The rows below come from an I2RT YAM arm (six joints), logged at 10 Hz.
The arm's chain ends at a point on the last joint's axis. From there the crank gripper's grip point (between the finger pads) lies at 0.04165 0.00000 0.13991 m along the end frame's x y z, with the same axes.
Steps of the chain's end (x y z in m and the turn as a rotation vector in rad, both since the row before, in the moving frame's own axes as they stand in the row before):
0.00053 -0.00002 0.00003 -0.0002 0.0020 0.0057
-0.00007 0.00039 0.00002 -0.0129 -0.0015 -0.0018
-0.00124 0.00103 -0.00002 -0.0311 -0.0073 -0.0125
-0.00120 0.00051 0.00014 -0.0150 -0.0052 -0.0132
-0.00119 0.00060 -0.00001 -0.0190 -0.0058 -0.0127
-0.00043 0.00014 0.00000 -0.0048 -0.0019 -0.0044
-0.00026 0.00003 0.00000 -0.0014 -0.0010 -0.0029
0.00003 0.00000 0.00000 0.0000 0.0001 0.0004
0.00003 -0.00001 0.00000 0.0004 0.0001 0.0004
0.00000 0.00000 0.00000 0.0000 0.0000 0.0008
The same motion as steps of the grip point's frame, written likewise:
0.00081 0.00025 -0.00005 -0.0002 0.0020 0.0057
-0.00028 0.00212 0.00007 -0.0129 -0.0015 -0.0018
-0.00224 0.00487 0.00022 -0.0311 -0.0073 -0.0125
-0.00192 0.00207 0.00034 -0.0150 -0.0052 -0.0132
-0.00199 0.00274 0.00021 -0.0190 -0.0058 -0.0127
-0.00069 0.00063 0.00008 -0.0048 -0.0019 -0.0044
-0.00040 0.00011 0.00004 -0.0014 -0.0010 -0.0029
0.00004 0.00002 0.00000 0.0000 0.0001 0.0004
0.00004 -0.00005 0.00000 0.0004 0.0001 0.0004
0.00000 0.00003 0.00000 0.0000 0.0000 0.0008

